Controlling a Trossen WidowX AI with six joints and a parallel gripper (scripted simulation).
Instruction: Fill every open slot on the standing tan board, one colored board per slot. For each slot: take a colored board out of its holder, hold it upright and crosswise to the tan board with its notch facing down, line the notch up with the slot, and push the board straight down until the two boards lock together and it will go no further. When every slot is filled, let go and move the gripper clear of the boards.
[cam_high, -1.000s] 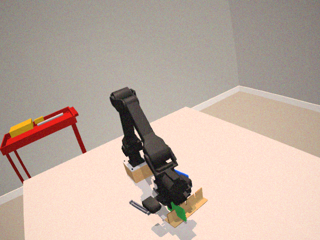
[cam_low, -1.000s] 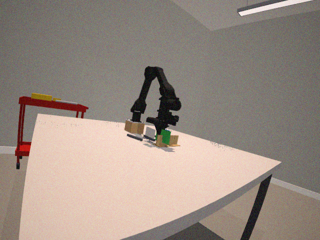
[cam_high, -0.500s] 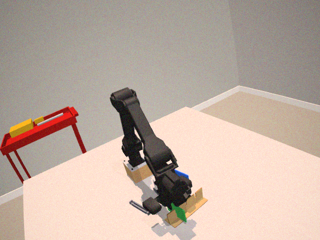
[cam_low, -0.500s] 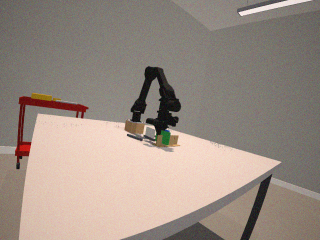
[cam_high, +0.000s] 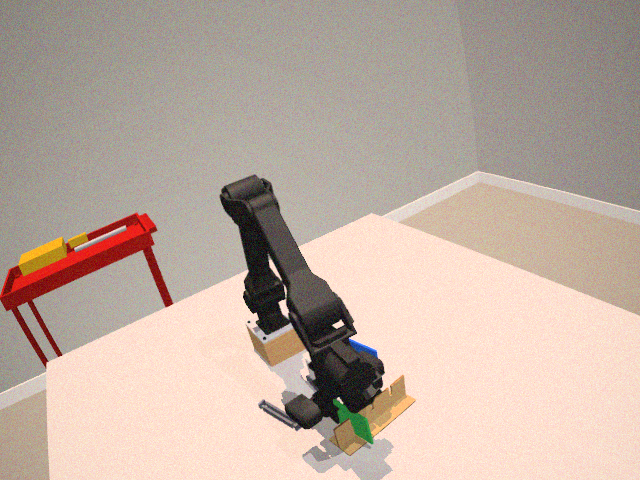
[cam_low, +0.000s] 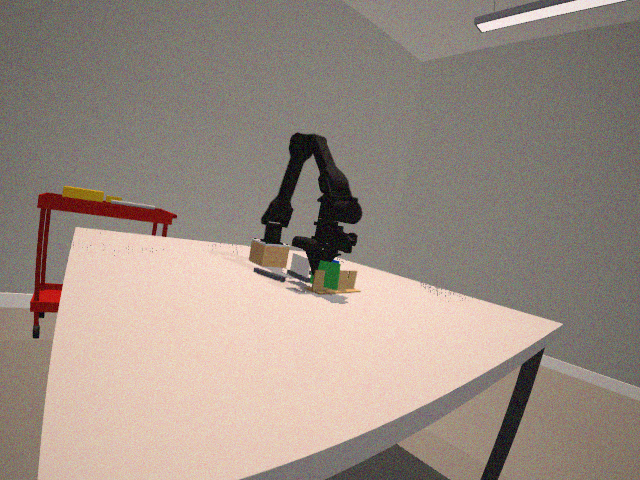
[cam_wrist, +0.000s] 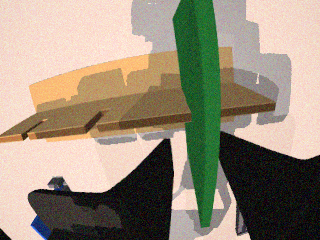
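Right now my gripper tip is 20 mm short of the green board. The rest, counted from my gripper tip: tan board (20 mm ahead, 50 mm to the left, 10 mm below); blue board (130 mm behind, 130 mm to the left, 10 mm below); white board (120 mm behind, 20 mm to the left, 10 mm below).
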